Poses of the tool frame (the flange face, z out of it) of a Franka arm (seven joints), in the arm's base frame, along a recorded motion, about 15 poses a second.
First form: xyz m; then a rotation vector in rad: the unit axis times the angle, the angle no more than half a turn.
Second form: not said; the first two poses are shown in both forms.
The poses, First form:
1: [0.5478 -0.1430 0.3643 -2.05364 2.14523 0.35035]
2: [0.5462 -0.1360 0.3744 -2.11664 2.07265 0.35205]
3: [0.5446 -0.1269 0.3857 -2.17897 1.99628 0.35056]
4: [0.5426 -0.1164 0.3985 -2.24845 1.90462 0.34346]
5: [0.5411 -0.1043 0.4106 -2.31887 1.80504 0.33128]
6: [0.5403 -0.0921 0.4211 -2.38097 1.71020 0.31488]
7: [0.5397 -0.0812 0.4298 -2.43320 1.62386 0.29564]
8: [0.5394 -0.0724 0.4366 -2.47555 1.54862 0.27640]
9: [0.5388 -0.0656 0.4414 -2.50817 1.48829 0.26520]
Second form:
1:
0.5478 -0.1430 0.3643
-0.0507 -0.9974 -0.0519
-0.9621 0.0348 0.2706
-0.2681 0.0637 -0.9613

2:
0.5462 -0.1360 0.3744
0.0130 -0.9983 -0.0569
-0.9611 -0.0282 0.2748
-0.2759 0.0511 -0.9598

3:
0.5446 -0.1269 0.3857
0.0786 -0.9951 -0.0607
-0.9562 -0.0925 0.2777
-0.2820 0.0362 -0.9587

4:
0.5426 -0.1164 0.3985
0.1553 -0.9859 -0.0624
-0.9456 -0.1667 0.2794
-0.2859 0.0156 -0.9581

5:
0.5411 -0.1043 0.4106
0.2363 -0.9697 -0.0623
-0.9286 -0.2442 0.2794
-0.2861 -0.0082 -0.9582

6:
0.5403 -0.0921 0.4211
0.3108 -0.9486 -0.0595
-0.9076 -0.3147 0.2778
-0.2823 -0.0323 -0.9588

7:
0.5397 -0.0812 0.4298
0.3761 -0.9250 -0.0543
-0.8848 -0.3759 0.2755
-0.2752 -0.0556 -0.9598

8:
0.5394 -0.0724 0.4366
0.4309 -0.9011 -0.0481
-0.8621 -0.4268 0.2731
-0.2666 -0.0763 -0.9608

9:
0.5388 -0.0656 0.4414
0.4731 -0.8798 -0.0459
-0.8415 -0.4667 0.2721
-0.2608 -0.0901 -0.9612

